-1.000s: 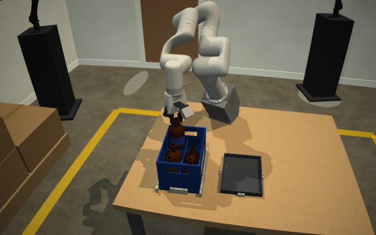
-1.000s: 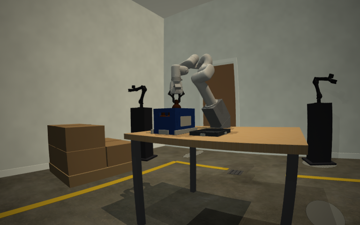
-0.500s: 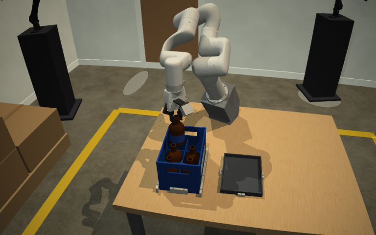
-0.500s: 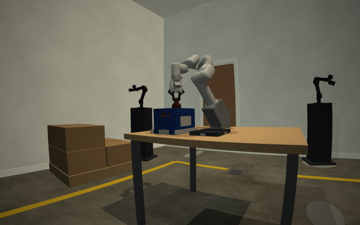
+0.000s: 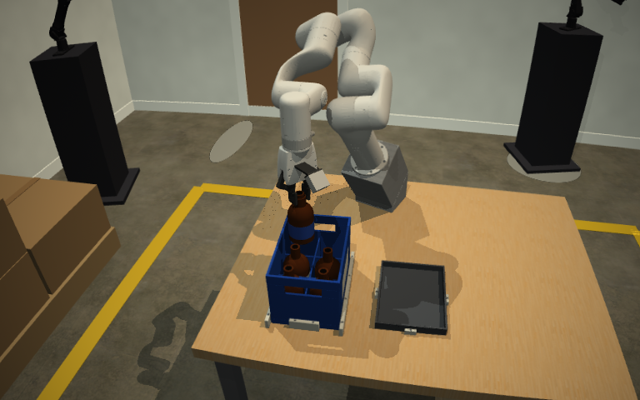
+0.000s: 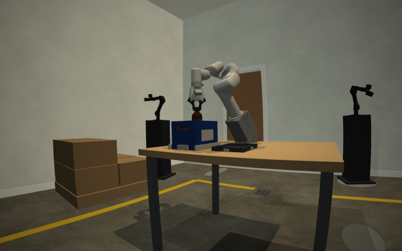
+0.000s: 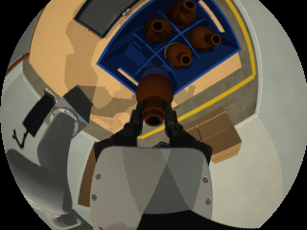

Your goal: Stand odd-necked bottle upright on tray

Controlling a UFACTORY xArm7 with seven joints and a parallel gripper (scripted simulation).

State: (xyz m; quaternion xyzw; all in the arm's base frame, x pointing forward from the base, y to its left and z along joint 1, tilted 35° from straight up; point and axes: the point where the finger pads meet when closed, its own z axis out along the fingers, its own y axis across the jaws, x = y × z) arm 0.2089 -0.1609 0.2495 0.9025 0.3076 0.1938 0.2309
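Now: hand 70 mm above the brown bottle. The rest, counted from my hand: glass bottle (190 mm below, 90 mm ahead, 20 mm to the right); dark tray (300 mm to the left, 260 mm below, 150 mm ahead); blue crate (190 mm below, 100 mm ahead, 20 mm to the left).
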